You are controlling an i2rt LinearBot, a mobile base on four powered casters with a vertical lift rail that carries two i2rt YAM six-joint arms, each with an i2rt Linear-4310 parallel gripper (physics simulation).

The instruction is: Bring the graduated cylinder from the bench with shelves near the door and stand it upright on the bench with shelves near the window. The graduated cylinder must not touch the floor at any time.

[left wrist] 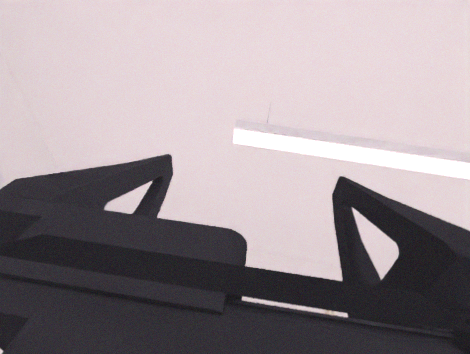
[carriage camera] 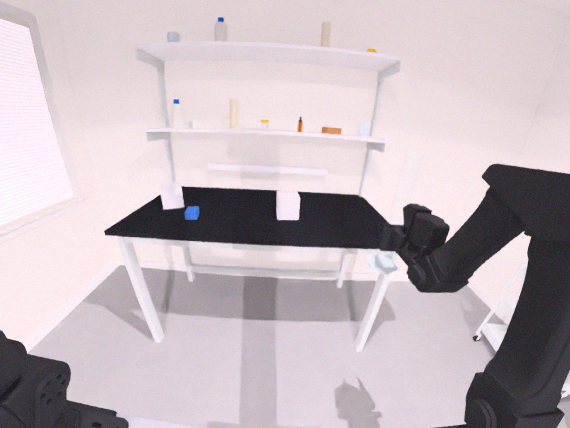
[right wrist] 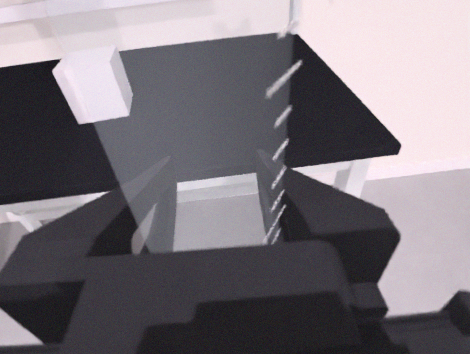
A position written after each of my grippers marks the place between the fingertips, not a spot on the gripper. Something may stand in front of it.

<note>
I see my left gripper [left wrist: 252, 174], my right gripper [carriage camera: 385, 225], a graduated cylinder [carriage camera: 412, 160], a bench with shelves [carriage camera: 242, 219] and a window [carriage camera: 46, 187].
The graduated cylinder also shows in the right wrist view [right wrist: 191, 110]. My right gripper also shows in the right wrist view [right wrist: 215, 164]. The bench with shelves also shows in the right wrist view [right wrist: 60, 165]. The left wrist view misses the graduated cylinder: it is out of frame.
</note>
